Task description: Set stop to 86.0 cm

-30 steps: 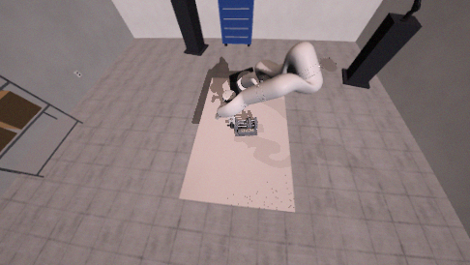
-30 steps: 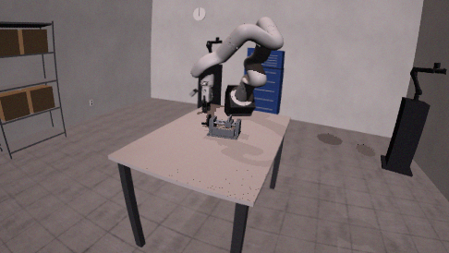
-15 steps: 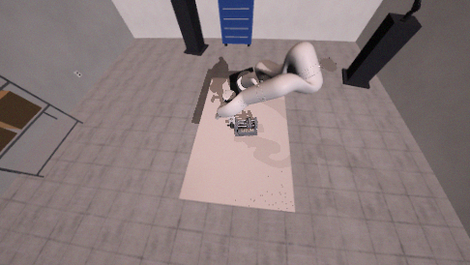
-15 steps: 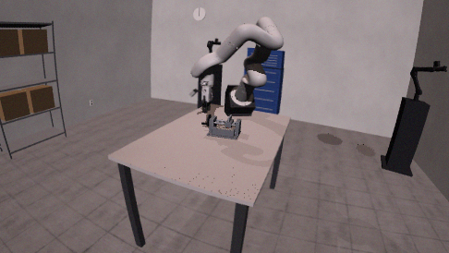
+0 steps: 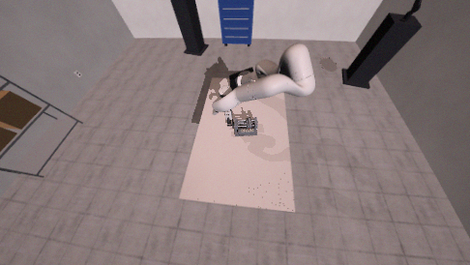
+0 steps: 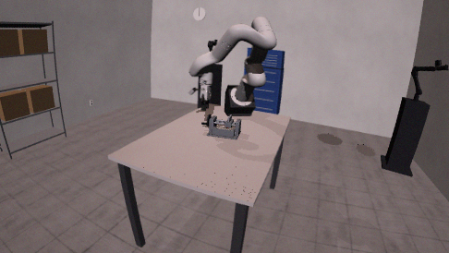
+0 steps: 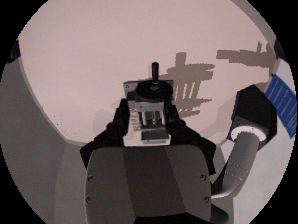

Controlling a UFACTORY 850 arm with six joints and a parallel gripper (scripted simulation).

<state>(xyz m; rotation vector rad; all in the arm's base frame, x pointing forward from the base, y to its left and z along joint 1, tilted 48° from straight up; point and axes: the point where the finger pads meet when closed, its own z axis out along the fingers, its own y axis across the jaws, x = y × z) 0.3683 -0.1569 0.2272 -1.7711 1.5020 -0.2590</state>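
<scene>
The thin dark lever lies 2 cm behind my hand, 1 cm to the right of it and 13 cm below it.
</scene>
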